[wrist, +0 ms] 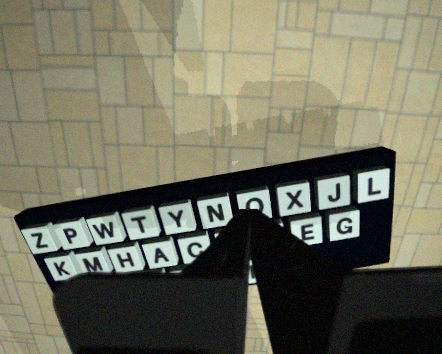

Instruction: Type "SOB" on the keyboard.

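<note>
The black keyboard with white letter keys lies tilted across the lower half of the wrist view, its right end higher. My gripper is shut and empty. Its fingertips are over the lower part of the O key in the top row and cover the bottom of its letter. I cannot tell whether the tips touch the key. The N key is to the left of the tips and the X key to the right. The S and B keys do not show; my gripper covers most of the bottom row.
The top row also shows the J key and the L key at the right. In the middle row, the E key and the G key show right of my fingers. The keyboard lies on a beige tiled surface with shadows.
</note>
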